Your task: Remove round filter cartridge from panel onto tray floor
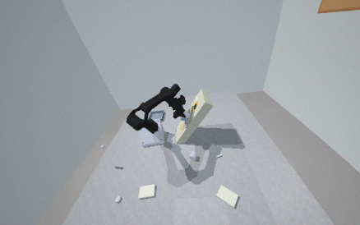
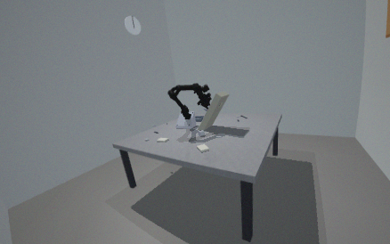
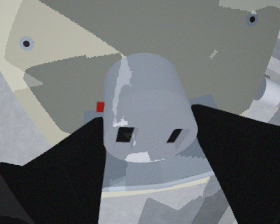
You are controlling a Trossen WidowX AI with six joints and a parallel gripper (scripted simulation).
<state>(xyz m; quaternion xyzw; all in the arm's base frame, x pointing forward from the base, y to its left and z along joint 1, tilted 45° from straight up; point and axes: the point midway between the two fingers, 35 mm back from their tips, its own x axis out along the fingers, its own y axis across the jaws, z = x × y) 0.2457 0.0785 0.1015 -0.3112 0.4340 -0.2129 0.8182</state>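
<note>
Right now the cream service panel is 40 mm ahead of my gripper tip, 20 mm below it and 10 mm to the right of it. From my gripper tip the other things lie so: grey tray: 310 mm behind, 300 mm to the left, 190 mm below; then round filter cartridge: right at my gripper tip.
</note>
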